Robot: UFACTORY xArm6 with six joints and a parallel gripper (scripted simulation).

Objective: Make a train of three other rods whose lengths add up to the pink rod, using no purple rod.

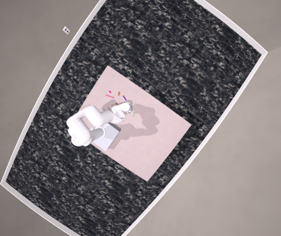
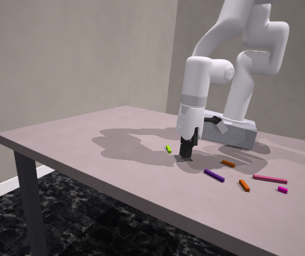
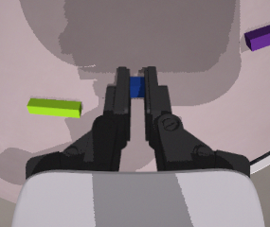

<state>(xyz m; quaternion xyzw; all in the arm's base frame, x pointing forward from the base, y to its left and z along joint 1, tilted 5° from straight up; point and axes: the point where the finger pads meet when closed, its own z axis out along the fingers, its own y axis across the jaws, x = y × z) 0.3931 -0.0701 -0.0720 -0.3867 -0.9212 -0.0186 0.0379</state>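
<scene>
Now: hand 2 cm above the blue rod. Also, from my hand: lime rod 8 cm to the right, 3 cm below, 3 cm behind; then purple rod 11 cm to the left, 4 cm ahead, 3 cm below; then pink rod 25 cm to the left, 5 cm behind, 3 cm below.
</scene>
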